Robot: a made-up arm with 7 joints.
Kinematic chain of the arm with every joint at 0, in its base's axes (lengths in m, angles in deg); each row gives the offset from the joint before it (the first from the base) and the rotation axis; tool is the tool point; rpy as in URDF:
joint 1: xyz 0 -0.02 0.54 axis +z
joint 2: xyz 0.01 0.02 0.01 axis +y
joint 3: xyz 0 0 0.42 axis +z
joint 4: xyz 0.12 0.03 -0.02 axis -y
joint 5: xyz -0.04 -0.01 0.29 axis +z
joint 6: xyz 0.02 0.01 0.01 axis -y
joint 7: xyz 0.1 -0.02 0 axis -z
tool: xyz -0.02 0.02 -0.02 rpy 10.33 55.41 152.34
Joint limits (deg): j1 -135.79..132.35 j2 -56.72..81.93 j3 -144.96..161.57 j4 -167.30..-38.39 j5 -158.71..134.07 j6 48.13..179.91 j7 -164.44..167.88
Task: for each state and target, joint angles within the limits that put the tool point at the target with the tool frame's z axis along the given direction. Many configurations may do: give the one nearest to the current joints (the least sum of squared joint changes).
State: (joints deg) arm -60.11 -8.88 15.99 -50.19 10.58 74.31 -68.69
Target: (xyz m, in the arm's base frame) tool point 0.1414 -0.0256 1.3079 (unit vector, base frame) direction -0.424 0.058 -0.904
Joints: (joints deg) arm -58.66 -23.53 14.48 -50.23 25.24 127.16 -54.53
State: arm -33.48 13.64 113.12 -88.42 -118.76 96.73 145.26
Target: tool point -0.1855 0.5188 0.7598 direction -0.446 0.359 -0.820
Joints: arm -18.57 -10.17 126.72 -116.89 -125.62 90.41 135.39
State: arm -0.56 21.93 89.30 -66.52 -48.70 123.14 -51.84
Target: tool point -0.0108 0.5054 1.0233 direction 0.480 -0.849 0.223
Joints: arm 16.59 18.56 93.05 -83.83 -48.86 114.97 -64.57
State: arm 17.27 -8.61 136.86 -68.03 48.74 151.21 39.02
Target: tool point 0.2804 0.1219 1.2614 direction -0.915 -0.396 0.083
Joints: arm -41.92 13.50 105.25 -45.62 34.82 170.97 47.81
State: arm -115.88 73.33 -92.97 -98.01 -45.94 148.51 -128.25
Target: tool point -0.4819 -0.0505 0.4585 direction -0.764 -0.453 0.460
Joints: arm -118.47 70.66 -71.21 -134.71 -41.21 139.85 -138.60
